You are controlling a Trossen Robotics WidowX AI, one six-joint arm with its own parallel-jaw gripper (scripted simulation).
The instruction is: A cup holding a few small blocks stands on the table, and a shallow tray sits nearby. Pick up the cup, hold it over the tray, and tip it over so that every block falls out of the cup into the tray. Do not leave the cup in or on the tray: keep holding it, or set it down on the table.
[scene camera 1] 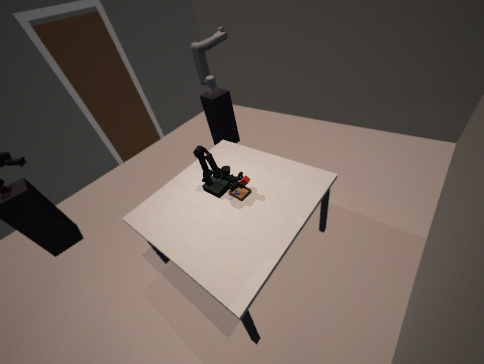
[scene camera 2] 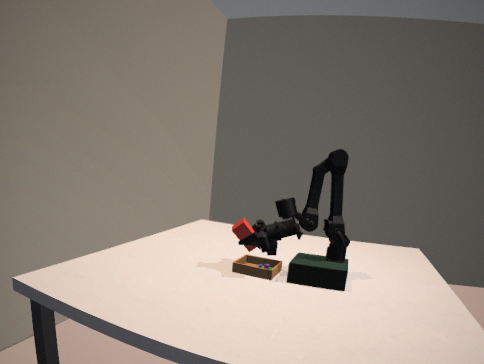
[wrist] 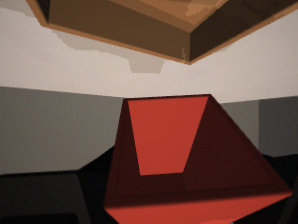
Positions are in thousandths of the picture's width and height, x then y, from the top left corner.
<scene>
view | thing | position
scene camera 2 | my gripper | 493, 661
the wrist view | my gripper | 542, 614
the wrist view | red cup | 576, 681
</scene>
